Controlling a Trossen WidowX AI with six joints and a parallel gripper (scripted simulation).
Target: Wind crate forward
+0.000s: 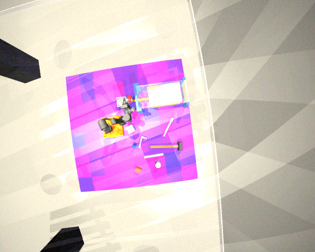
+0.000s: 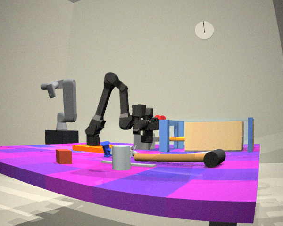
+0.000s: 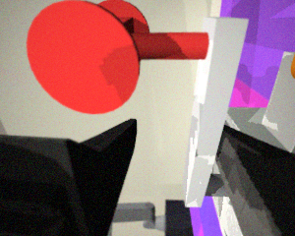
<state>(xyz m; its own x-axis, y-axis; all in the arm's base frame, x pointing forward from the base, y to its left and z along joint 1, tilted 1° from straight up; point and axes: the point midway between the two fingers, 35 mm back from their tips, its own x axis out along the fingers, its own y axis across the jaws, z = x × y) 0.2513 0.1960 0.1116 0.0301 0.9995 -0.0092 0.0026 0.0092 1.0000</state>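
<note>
The red-knobbed winch handle is 1 cm to the right of my gripper tip, 1 cm below it and 1 cm ahead of it. The rest, counted from my gripper tip: hand winch: 10 cm below, 6 cm behind, 1 cm to the right; red knob: 5 cm ahead, 2 cm to the right, 2 cm above; blue frame: 11 cm ahead, 3 cm below, 2 cm to the right.
</note>
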